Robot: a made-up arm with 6 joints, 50 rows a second.
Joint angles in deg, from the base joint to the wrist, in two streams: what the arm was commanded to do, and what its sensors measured. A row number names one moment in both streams.
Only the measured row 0 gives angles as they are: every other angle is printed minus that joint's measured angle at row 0.
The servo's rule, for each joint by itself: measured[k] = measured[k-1] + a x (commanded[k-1-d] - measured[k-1]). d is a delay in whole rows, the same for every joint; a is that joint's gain. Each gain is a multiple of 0.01, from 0.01 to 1. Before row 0 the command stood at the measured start. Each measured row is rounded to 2 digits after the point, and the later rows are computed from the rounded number. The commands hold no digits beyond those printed.
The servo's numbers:
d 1
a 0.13 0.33 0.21 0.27 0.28 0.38
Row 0, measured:
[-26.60, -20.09, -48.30, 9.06, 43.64, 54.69]
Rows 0 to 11, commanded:
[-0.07, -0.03, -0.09, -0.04, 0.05, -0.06]
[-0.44, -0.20, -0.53, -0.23, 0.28, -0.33]
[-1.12, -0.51, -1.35, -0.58, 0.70, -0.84]
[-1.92, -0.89, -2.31, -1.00, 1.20, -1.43]
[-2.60, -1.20, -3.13, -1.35, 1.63, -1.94]
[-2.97, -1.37, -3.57, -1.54, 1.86, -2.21]
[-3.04, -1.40, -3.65, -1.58, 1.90, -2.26]
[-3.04, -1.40, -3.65, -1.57, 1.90, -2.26]
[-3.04, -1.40, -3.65, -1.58, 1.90, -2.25]
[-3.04, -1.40, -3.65, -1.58, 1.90, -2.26]
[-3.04, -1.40, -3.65, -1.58, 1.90, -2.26]
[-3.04, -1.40, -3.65, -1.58, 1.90, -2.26]
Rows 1 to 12, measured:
[0.00, 0.00, 0.00, 0.00, 0.00, 0.00]
[-0.01, -0.01, -0.02, -0.01, 0.01, -0.02]
[-0.07, -0.07, -0.13, -0.07, 0.09, -0.14]
[-0.21, -0.22, -0.39, -0.21, 0.26, -0.41]
[-0.43, -0.44, -0.79, -0.42, 0.52, -0.80]
[-0.71, -0.69, -1.28, -0.67, 0.83, -1.23]
[-1.00, -0.91, -1.76, -0.90, 1.12, -1.60]
[-1.27, -1.07, -2.16, -1.08, 1.34, -1.85]
[-1.50, -1.18, -2.47, -1.21, 1.50, -2.01]
[-1.70, -1.25, -2.72, -1.31, 1.61, -2.10]
[-1.87, -1.30, -2.92, -1.38, 1.69, -2.16]
[-2.02, -1.33, -3.07, -1.43, 1.75, -2.20]

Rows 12 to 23, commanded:
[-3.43, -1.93, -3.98, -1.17, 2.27, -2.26]
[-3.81, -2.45, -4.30, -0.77, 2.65, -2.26]
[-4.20, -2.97, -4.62, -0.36, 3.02, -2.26]
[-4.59, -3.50, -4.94, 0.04, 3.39, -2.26]
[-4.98, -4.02, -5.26, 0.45, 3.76, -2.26]
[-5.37, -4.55, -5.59, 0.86, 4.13, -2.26]
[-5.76, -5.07, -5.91, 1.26, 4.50, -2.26]
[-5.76, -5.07, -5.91, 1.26, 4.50, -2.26]
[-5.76, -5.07, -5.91, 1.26, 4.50, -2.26]
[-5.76, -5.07, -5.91, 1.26, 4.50, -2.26]
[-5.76, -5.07, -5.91, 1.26, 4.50, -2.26]
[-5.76, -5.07, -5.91, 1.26, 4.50, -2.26]
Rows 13 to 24, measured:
[-2.15, -1.35, -3.19, -1.47, 1.79, -2.22]
[-2.32, -1.54, -3.36, -1.39, 1.92, -2.24]
[-2.51, -1.84, -3.56, -1.22, 2.12, -2.25]
[-2.73, -2.21, -3.78, -0.99, 2.37, -2.25]
[-2.97, -2.64, -4.02, -0.71, 2.66, -2.25]
[-3.23, -3.10, -4.28, -0.40, 2.97, -2.25]
[-3.51, -3.58, -4.56, -0.06, 3.29, -2.25]
[-3.80, -4.07, -4.84, 0.30, 3.63, -2.25]
[-4.05, -4.40, -5.06, 0.56, 3.87, -2.25]
[-4.27, -4.62, -5.24, 0.75, 4.05, -2.25]
[-4.46, -4.77, -5.38, 0.89, 4.18, -2.25]
[-4.63, -4.87, -5.49, 0.99, 4.27, -2.25]

